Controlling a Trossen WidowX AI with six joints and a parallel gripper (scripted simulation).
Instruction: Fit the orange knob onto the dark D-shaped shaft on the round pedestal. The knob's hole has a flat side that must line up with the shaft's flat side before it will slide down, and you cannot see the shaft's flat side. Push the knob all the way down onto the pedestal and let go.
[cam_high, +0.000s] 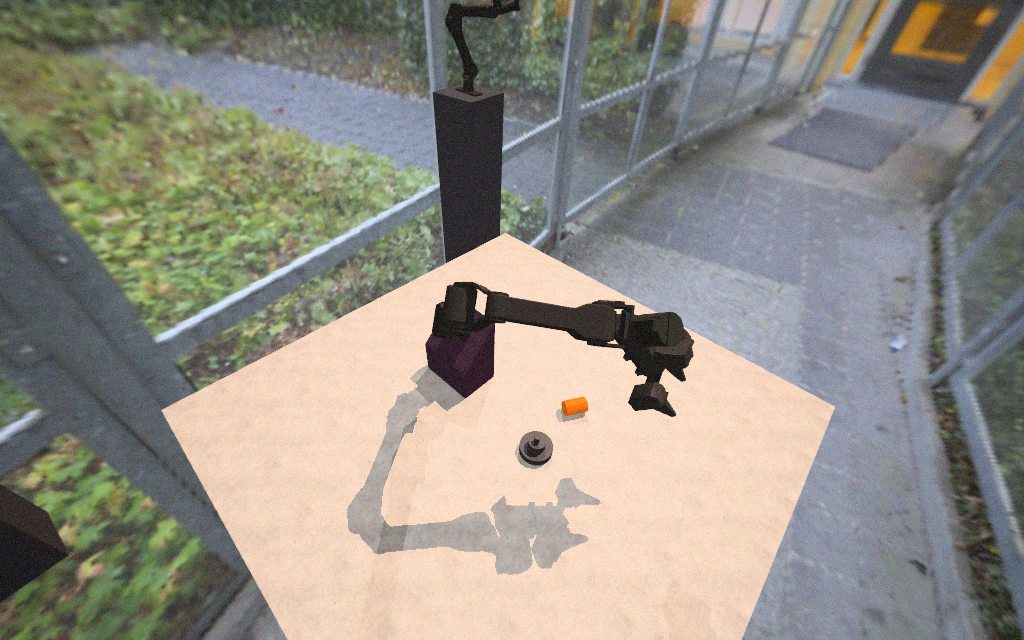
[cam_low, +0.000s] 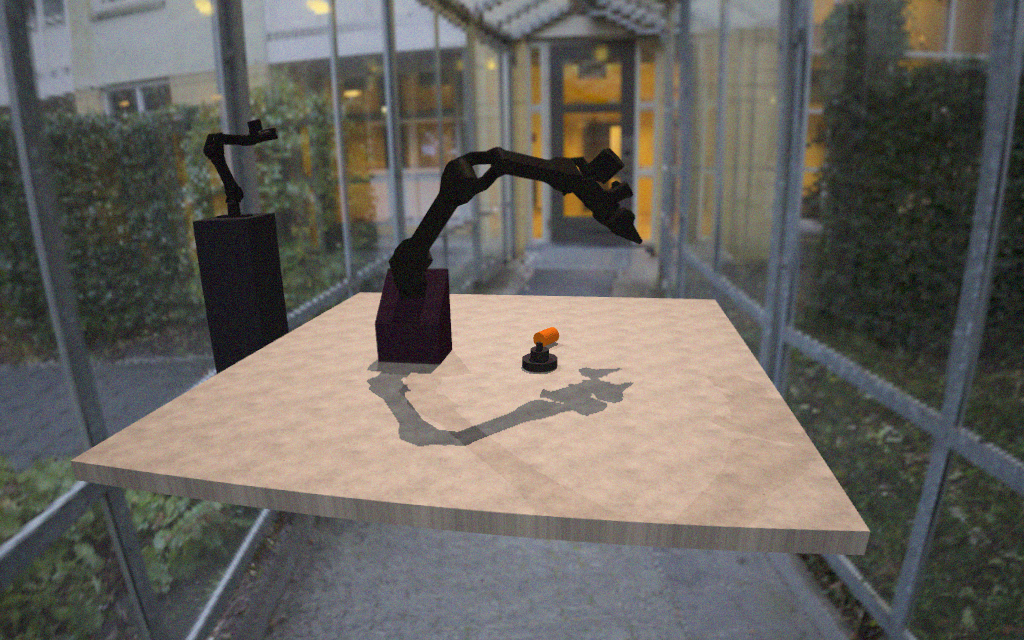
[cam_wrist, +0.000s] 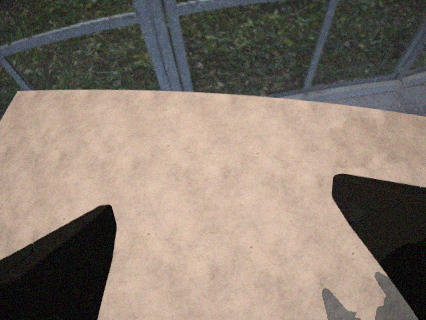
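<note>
Right now my gripper tip is 27 cm above the orange knob, 22 cm past it and 4 cm to the right of it. Round my gripper tip: pedestal (26 cm below, 23 cm behind, 12 cm to the right).
</note>
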